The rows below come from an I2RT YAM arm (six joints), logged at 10 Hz.
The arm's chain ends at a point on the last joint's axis. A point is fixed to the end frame.
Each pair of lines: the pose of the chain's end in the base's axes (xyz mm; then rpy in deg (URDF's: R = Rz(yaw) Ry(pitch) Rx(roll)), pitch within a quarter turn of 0, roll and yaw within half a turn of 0), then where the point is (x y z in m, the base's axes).
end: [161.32, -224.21, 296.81, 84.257, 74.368, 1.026]
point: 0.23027 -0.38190 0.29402
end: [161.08, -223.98, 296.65, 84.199, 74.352, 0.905]
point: 0.22985 -0.38175 0.29392
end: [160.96, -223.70, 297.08, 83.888, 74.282, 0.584]
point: 0.22967 -0.38150 0.29467
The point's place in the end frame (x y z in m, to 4 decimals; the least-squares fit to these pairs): 0.0205 0.0467 0.1644
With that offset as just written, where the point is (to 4 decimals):
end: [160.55, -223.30, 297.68, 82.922, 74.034, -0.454]
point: 0.2290 -0.3812 0.2963
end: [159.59, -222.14, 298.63, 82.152, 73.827, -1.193]
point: 0.2280 -0.3801 0.2981
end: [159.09, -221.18, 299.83, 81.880, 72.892, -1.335]
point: 0.2278 -0.3790 0.3007
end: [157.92, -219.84, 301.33, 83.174, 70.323, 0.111]
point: 0.2272 -0.3774 0.3042
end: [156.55, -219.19, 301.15, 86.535, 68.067, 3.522]
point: 0.2265 -0.3765 0.3033
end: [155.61, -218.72, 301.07, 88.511, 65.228, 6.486]
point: 0.2285 -0.3746 0.3038
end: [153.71, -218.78, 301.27, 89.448, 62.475, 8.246]
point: 0.2290 -0.3735 0.3054
